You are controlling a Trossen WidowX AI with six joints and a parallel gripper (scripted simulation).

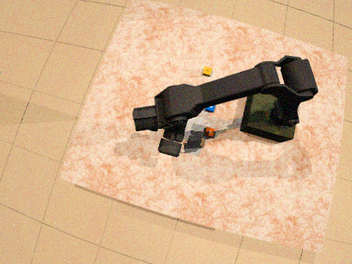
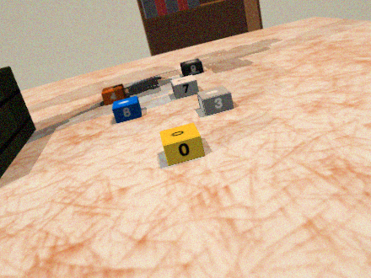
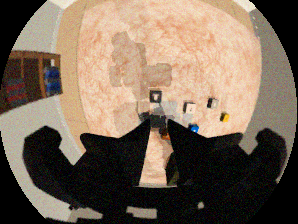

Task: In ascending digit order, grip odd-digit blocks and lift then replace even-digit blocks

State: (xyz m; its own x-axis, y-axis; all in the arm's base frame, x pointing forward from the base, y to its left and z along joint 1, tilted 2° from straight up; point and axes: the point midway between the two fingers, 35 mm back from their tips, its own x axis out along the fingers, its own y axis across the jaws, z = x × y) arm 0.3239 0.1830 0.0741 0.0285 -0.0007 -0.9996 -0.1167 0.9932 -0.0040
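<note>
Right now my gripper tip is 12 cm above the black block and 2 cm short of it. The rest, counted from my gripper tip: white block: 12 cm below, 11 cm to the right; blue block: 15 cm to the right, 12 cm below, 8 cm behind; orange block: 12 cm below, 11 cm behind, 6 cm to the right.
</note>
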